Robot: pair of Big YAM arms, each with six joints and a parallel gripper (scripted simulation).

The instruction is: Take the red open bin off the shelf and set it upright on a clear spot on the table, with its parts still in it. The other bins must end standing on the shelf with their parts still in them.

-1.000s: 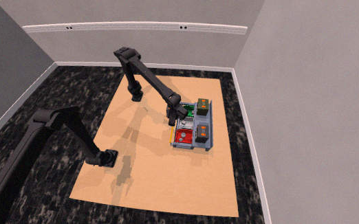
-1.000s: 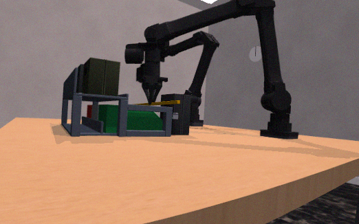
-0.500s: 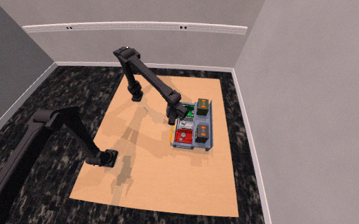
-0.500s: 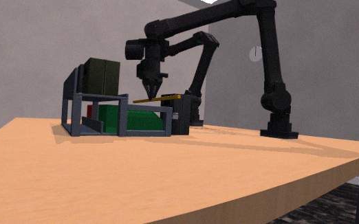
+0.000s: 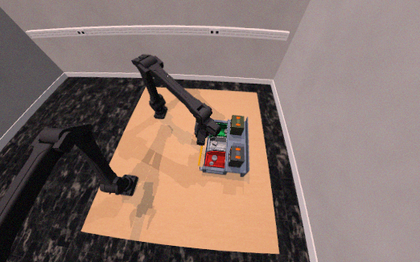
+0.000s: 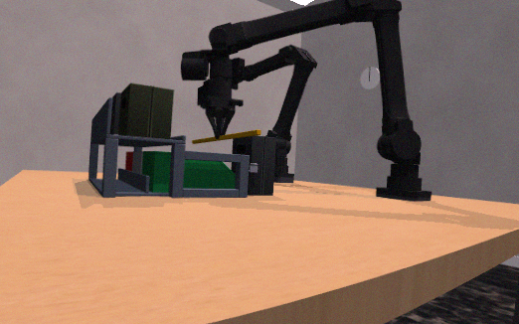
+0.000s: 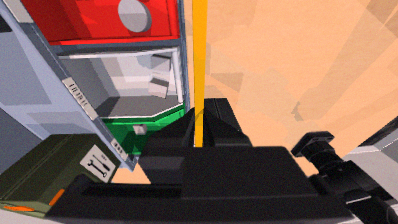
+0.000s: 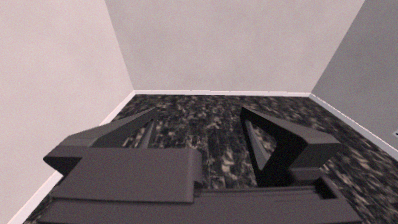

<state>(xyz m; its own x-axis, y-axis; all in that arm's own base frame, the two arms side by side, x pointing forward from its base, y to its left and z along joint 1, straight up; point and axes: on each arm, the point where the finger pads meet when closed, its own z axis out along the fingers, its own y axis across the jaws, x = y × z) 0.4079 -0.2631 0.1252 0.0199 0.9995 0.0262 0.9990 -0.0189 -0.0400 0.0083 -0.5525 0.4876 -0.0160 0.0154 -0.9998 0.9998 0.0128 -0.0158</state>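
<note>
Now: left hand 50 mm past the black box, 100 mm to the right of it and 70 mm above it. Round my left hand: grey bin (120 mm ahead, 90 mm below); then grey shelf (140 mm ahead, 70 mm below); then green bin (110 mm ahead, 110 mm to the left, 90 mm below).
</note>
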